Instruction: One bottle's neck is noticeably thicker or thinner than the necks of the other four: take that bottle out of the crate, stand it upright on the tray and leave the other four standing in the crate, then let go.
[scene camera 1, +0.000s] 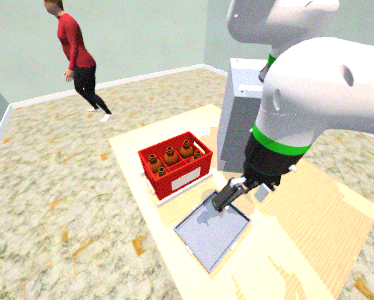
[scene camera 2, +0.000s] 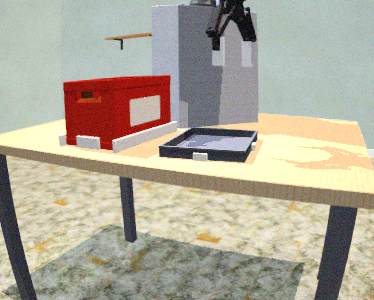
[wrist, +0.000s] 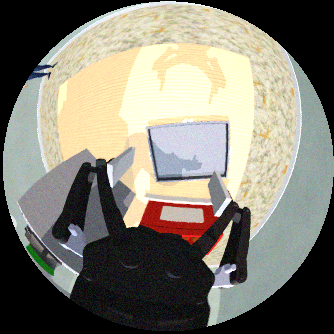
My gripper shows in scene camera 1, in scene camera 2 (233, 66) and in the wrist view. One and the same spot on my gripper: (scene camera 1: 233, 189) is (wrist: 246, 267).
